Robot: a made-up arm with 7 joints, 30 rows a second.
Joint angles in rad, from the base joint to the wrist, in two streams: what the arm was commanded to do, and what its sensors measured. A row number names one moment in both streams.
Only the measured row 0 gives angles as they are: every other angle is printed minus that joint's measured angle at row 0.
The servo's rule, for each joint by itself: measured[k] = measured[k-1] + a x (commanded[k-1-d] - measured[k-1]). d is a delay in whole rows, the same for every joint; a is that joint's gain. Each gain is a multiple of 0.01, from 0.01 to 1. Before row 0 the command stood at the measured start. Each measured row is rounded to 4 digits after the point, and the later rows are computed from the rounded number. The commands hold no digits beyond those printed.
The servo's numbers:
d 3
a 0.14 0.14 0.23 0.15 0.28 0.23 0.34
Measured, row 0:
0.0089 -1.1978 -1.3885 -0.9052 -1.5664 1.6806 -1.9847
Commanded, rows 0 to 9:
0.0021 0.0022 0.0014 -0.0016 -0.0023 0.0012 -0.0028
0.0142 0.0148 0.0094 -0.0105 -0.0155 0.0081 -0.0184
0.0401 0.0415 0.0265 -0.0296 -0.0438 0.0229 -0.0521
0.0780 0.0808 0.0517 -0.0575 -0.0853 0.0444 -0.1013
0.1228 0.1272 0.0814 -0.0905 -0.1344 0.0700 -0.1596
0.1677 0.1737 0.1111 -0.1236 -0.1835 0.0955 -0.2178
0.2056 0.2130 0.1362 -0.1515 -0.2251 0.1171 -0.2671
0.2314 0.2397 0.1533 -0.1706 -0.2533 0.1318 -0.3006
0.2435 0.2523 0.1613 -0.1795 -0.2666 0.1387 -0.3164
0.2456 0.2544 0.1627 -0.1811 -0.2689 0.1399 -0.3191
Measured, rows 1 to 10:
0.0000 0.0000 0.0000 0.0000 0.0000 0.0000 0.0000
0.0000 0.0000 0.0000 0.0000 0.0000 0.0000 0.0000
0.0000 0.0000 0.0000 0.0000 0.0000 0.0000 0.0000
0.0003 0.0003 0.0003 -0.0002 -0.0006 0.0003 -0.0010
0.0022 0.0023 0.0024 -0.0017 -0.0048 0.0021 -0.0069
0.0075 0.0078 0.0079 -0.0059 -0.0157 0.0069 -0.0223
0.0174 0.0180 0.0180 -0.0136 -0.0352 0.0155 -0.0492
0.0322 0.0333 0.0326 -0.0251 -0.0630 0.0280 -0.0867
0.0512 0.0530 0.0507 -0.0399 -0.0967 0.0435 -0.1313
0.0728 0.0754 0.0704 -0.0566 -0.1327 0.0604 -0.1775

